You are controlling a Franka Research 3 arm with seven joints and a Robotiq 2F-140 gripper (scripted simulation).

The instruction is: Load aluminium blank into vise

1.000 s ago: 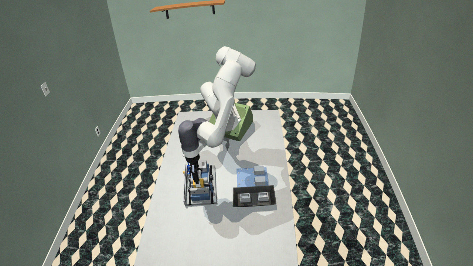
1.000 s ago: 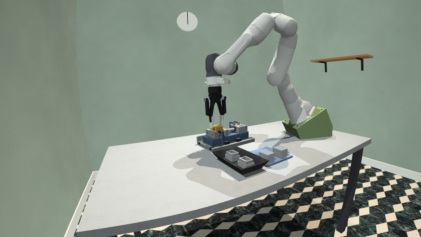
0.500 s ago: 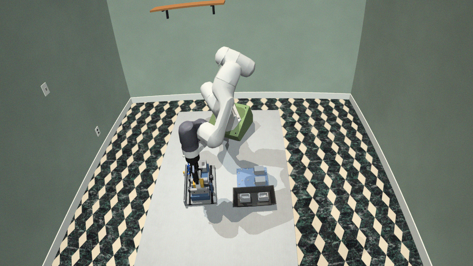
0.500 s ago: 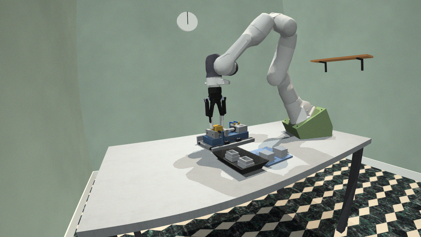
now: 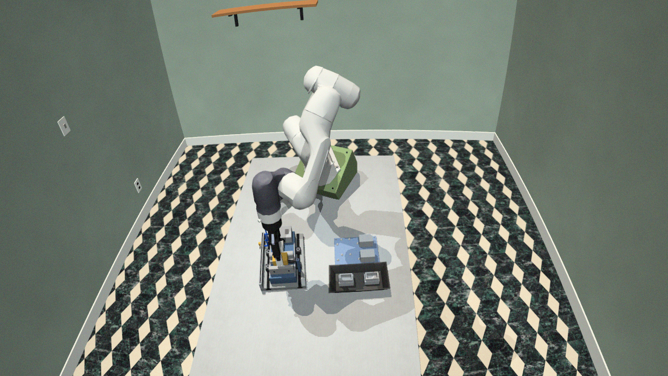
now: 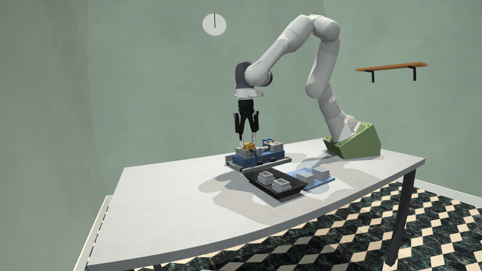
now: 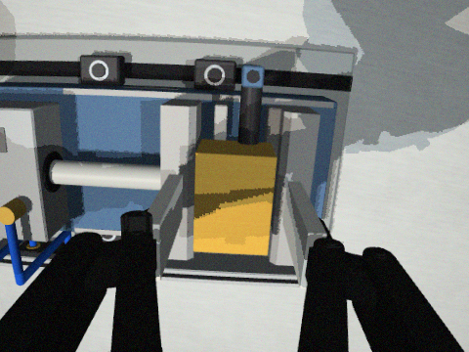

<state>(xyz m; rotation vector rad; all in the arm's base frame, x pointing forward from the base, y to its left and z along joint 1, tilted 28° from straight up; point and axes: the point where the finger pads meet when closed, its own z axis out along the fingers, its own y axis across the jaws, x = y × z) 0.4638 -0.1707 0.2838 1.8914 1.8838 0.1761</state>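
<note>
The brass blank lies 4 cm below my hand. Also, from my hand: hose block 16 cm behind, 1 cm to the left, 6 cm below; then white rod 8 cm behind, 1 cm to the left, 6 cm below; then vise 6 cm behind, 10 cm below.
</note>
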